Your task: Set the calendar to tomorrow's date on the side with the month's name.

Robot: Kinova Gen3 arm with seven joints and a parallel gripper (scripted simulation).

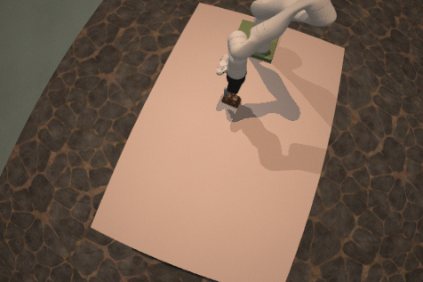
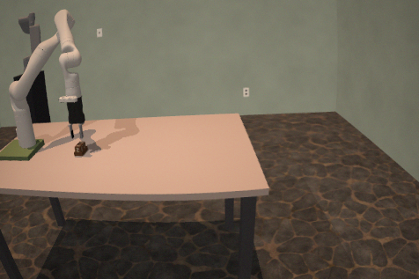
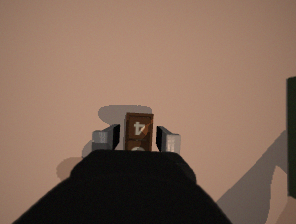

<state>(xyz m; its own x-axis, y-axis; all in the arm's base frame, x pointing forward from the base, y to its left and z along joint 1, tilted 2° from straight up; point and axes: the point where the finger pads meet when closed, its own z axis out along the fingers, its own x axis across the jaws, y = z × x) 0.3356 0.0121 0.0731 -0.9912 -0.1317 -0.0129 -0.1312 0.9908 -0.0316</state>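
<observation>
My gripper is now 30 mm to the right of the brown cube and 70 mm above it. From my hand the other things lie so: brown tray 10 mm to the left, 90 mm below.
</observation>
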